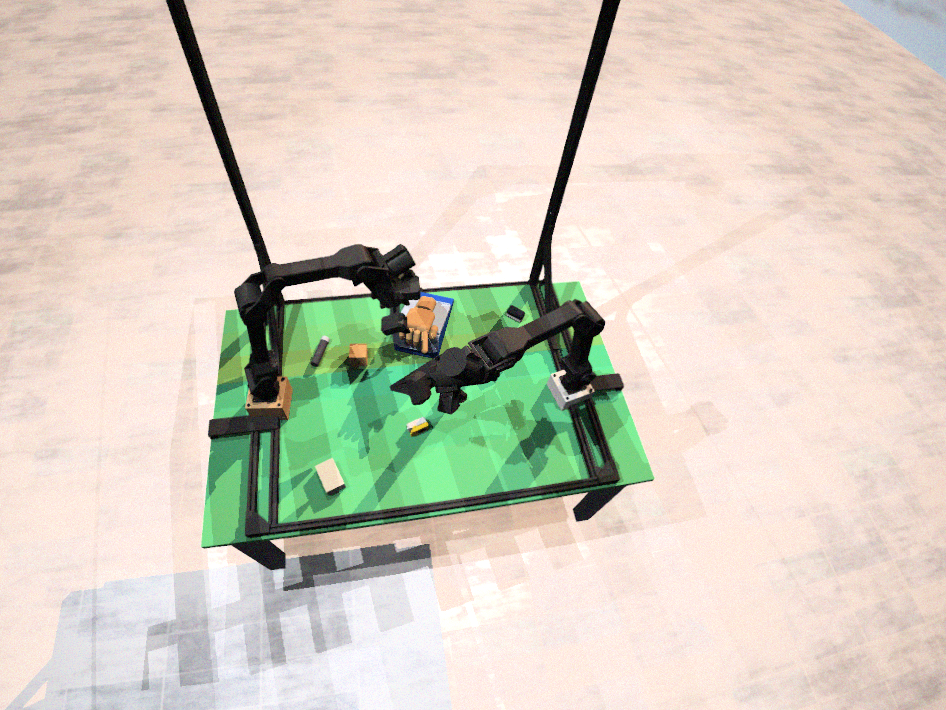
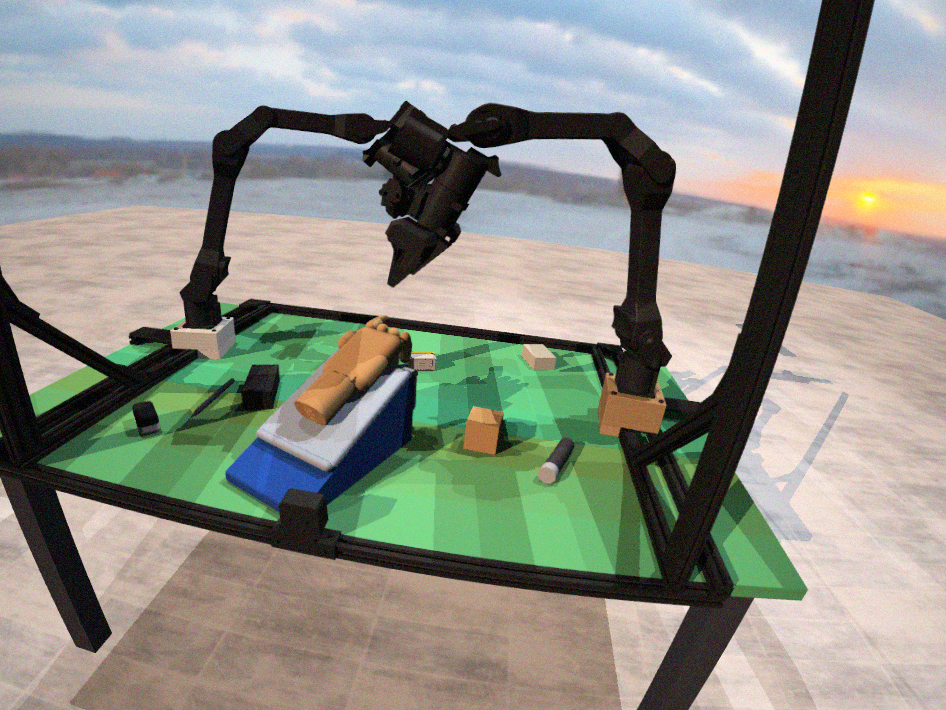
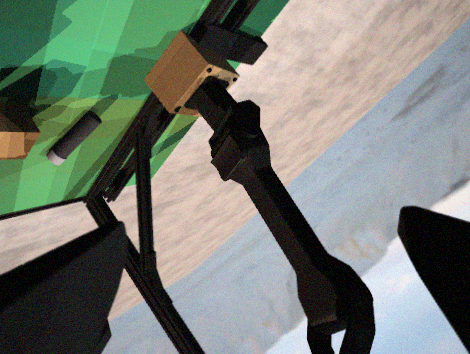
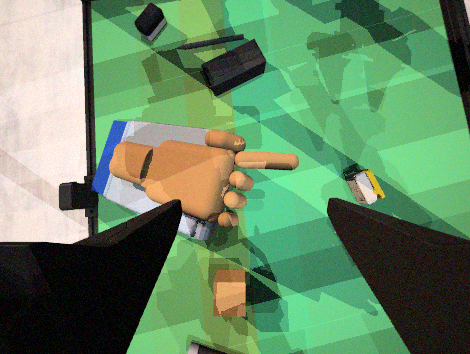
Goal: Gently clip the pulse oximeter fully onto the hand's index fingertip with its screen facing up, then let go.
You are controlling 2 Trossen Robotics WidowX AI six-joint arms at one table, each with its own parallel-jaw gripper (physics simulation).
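Frame: origin at the left arm's base, x ahead, y left, z up, level; centimetres.
Seen in the pictures: left gripper, fingertip midpoint: (image 1: 401, 381) (image 3: 263, 227); right gripper, fingertip midpoint: (image 1: 408, 318) (image 2: 401, 279) (image 4: 254, 205); left arm's base at its link origin: (image 1: 572, 382) (image 2: 203, 323); right arm's base at its link origin: (image 1: 266, 391) (image 2: 635, 387) (image 3: 206, 93).
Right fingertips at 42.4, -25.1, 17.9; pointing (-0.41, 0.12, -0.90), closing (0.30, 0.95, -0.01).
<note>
Pixels of each thing's top centre, then the offset from my right fingertips to it, as dx, dy, dz.
- white-and-yellow pulse oximeter at its top centre: (image 2: 422, 353) (image 4: 370, 186) (image 1: 417, 424) +4.7, +20.9, -20.6
- orange block at its top centre: (image 3: 13, 146) (image 2: 485, 416) (image 4: 229, 299) (image 1: 357, 350) +14.0, -7.3, -18.8
- dark cylinder at its top centre: (image 2: 559, 451) (image 3: 78, 144) (image 1: 319, 348) +24.6, -13.3, -21.1
- black box at its top centre: (image 2: 260, 376) (image 4: 233, 62) -24.1, +5.8, -20.3
- pen at its top centre: (image 2: 213, 394) (image 4: 209, 40) -32.1, +3.1, -22.9
- small black-grey block at its top centre: (image 2: 144, 408) (image 4: 146, 14) (image 1: 516, 310) -39.2, -6.9, -20.6
- cream block at its top centre: (image 2: 539, 350) (image 1: 329, 474) +31.2, +26.7, -20.8
The white-and-yellow pulse oximeter (image 1: 417, 426) (image 2: 424, 361) (image 4: 366, 186) lies on the table, apart from the hand; its screen cannot be made out. The orange-tan hand (image 1: 421, 314) (image 2: 355, 366) (image 4: 192, 172) rests on a blue wedge with a pale top (image 2: 374, 447) (image 4: 106, 167). Its index finger (image 4: 267, 160) points straight out towards the oximeter's side, and its fingertip is bare. My left gripper (image 1: 404, 389) is open and empty, high above the table, facing the right arm. My right gripper (image 4: 254, 205) is open and empty, high above the table, looking down on hand and oximeter.
An orange block (image 1: 358, 354) (image 2: 483, 430) (image 4: 230, 295) and a dark cylinder (image 1: 320, 351) (image 2: 556, 460) (image 3: 75, 137) lie beside the wedge. A black box (image 2: 260, 385) (image 4: 234, 67), a pen (image 2: 212, 398) and a small black-grey block (image 1: 515, 313) lie opposite. A cream block (image 1: 330, 475) lies farther off.
</note>
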